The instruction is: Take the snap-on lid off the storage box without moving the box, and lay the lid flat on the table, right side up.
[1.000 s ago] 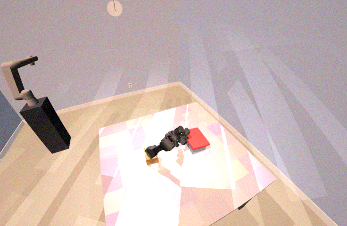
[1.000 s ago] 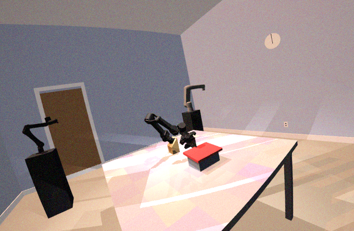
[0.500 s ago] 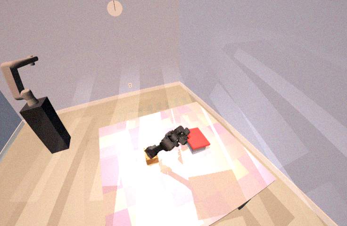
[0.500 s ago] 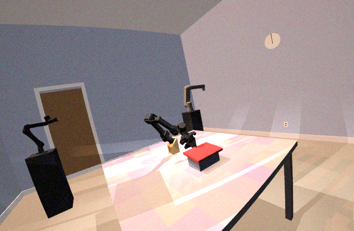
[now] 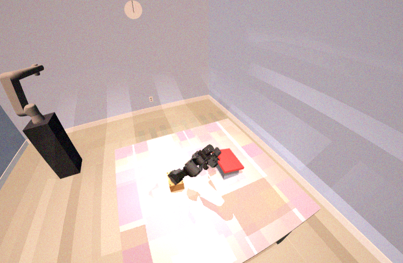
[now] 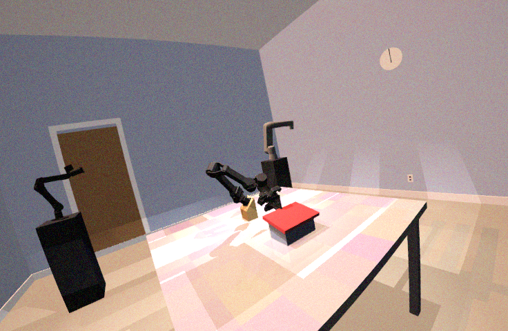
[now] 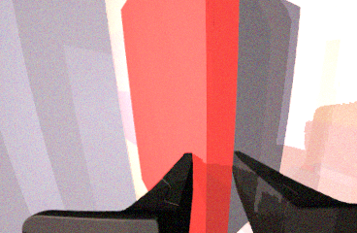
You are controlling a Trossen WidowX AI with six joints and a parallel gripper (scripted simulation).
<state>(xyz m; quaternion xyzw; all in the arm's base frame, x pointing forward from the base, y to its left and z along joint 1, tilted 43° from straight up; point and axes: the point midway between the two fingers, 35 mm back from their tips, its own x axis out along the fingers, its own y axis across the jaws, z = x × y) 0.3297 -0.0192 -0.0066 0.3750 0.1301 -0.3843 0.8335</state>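
Now: gripper tip 8 cm short of the red lid, 1 cm to the left of it and 1 cm above it. Also, from my gripper tip: storage box 7 cm ahead, 7 cm below.
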